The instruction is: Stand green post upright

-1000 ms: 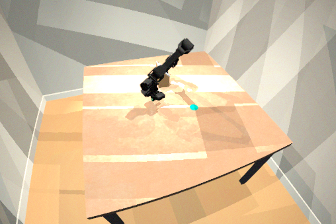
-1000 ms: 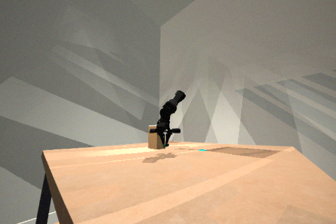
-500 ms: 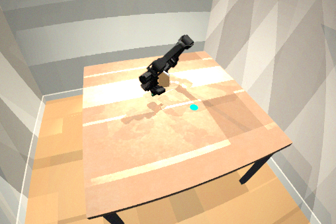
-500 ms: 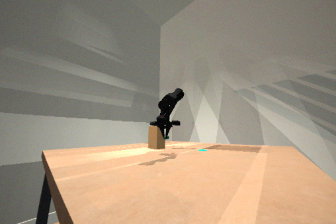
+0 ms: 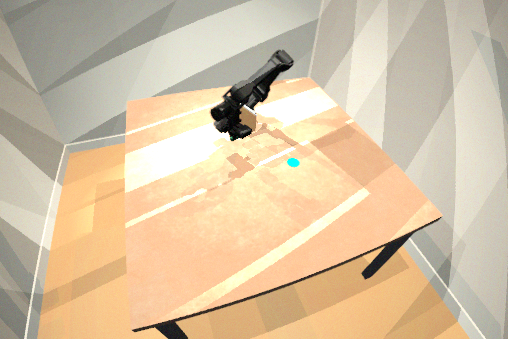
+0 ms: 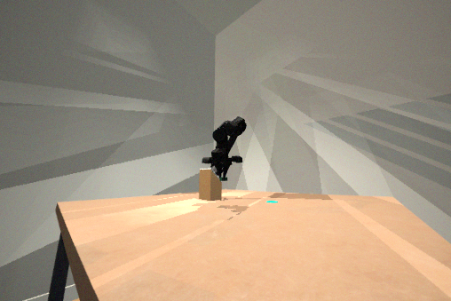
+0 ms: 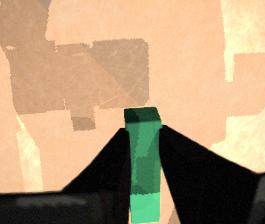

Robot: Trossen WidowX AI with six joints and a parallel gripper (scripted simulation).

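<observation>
The cyan circle is 12 cm ahead of my gripper tip, 27 cm to the left of it and 12 cm below it. Round my gripper tip: green post (1 cm behind, 2 cm to the left).
</observation>
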